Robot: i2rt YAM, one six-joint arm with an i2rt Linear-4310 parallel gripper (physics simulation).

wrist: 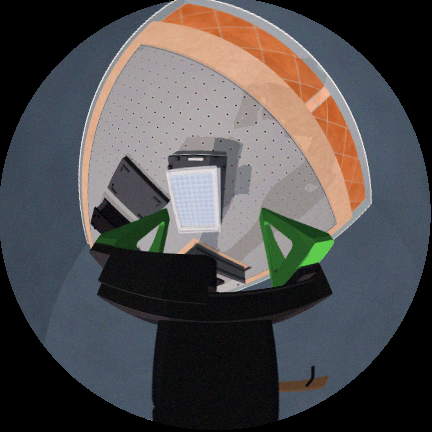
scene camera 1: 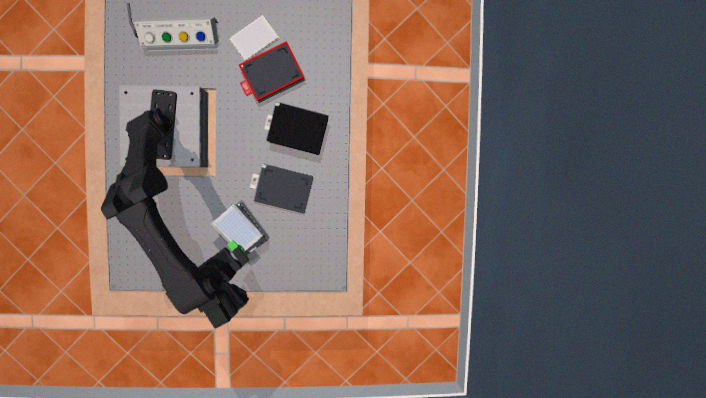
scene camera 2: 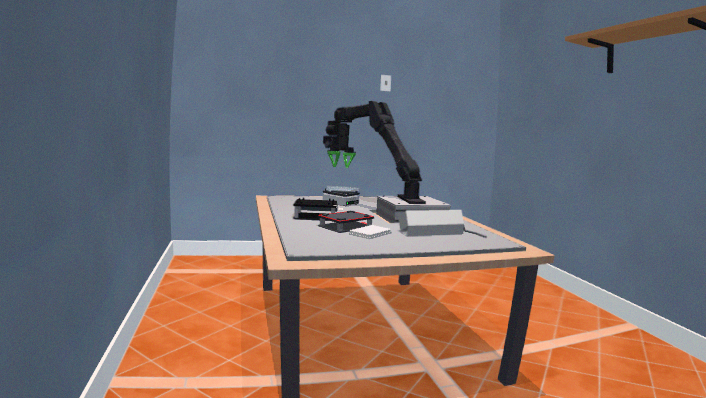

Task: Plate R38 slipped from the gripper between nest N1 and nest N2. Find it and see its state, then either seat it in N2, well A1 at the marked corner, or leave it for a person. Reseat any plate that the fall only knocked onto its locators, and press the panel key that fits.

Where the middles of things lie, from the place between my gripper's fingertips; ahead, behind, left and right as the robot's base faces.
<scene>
My gripper is now 20 cm to the right of the dark station labelled N2 (scene camera 1: 277, 187), 15 cm above it and 11 cm short of it.
</scene>
